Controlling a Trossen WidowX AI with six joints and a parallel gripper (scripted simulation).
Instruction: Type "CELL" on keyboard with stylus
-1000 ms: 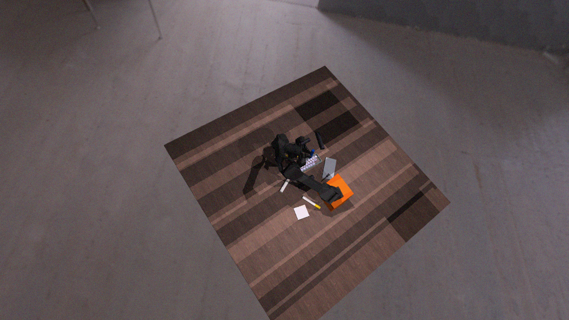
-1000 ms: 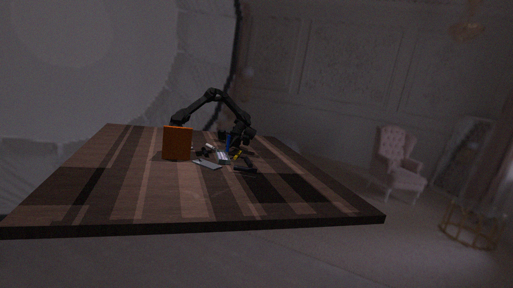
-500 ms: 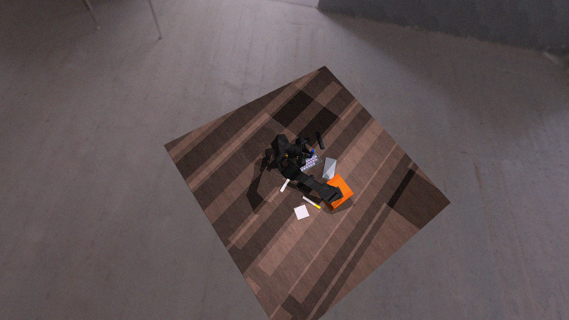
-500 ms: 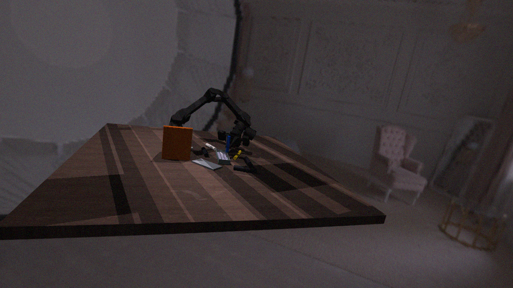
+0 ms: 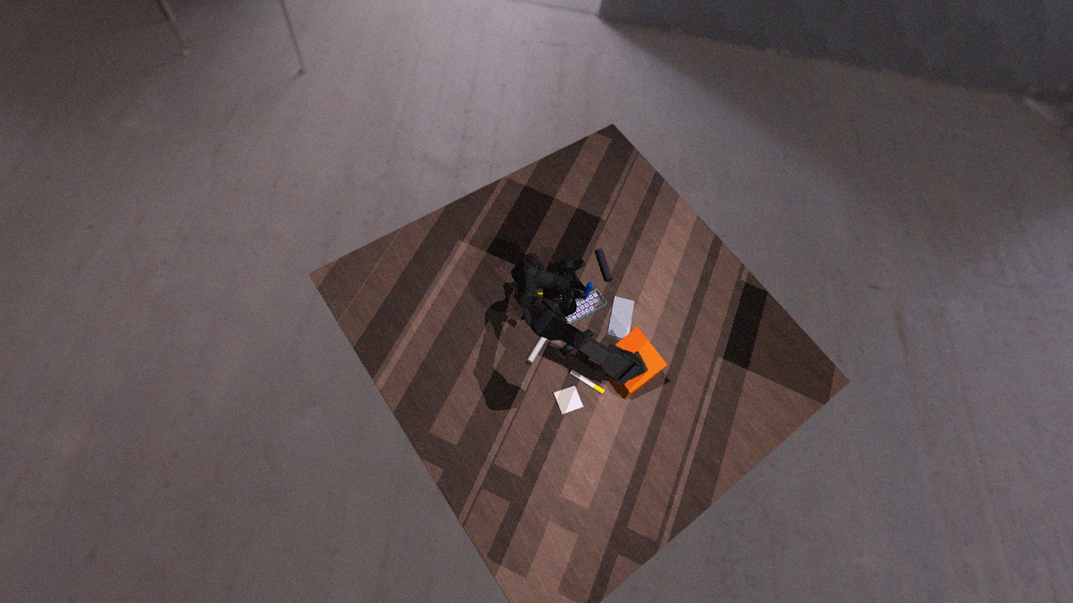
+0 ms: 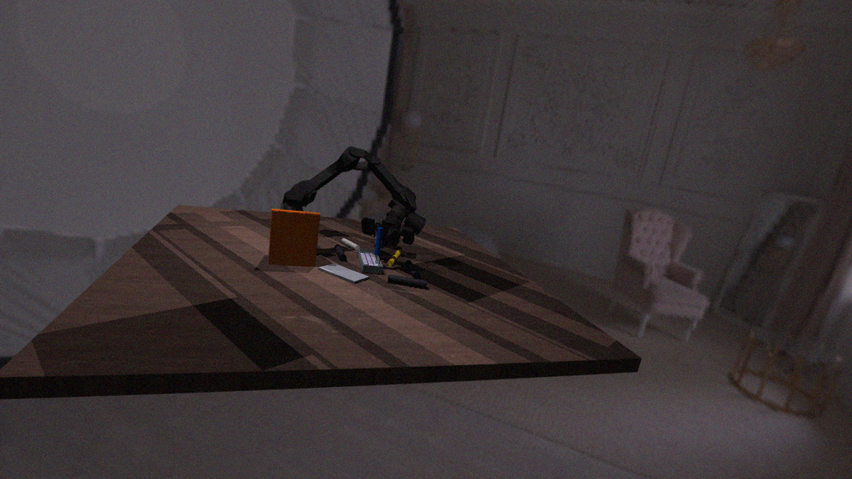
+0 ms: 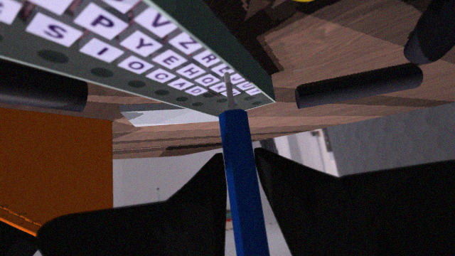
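Right now the yellow marker is 11 cm to the left of my gripper tip, 7 cm ahead of it and 6 cm below it. Also, from my gripper tip: white marker: 21 cm to the left, 9 cm behind, 6 cm below; grey card: 10 cm behind, 9 cm to the right, 7 cm below; white-and-yellow pen: 26 cm behind, 11 cm to the left, 7 cm below.
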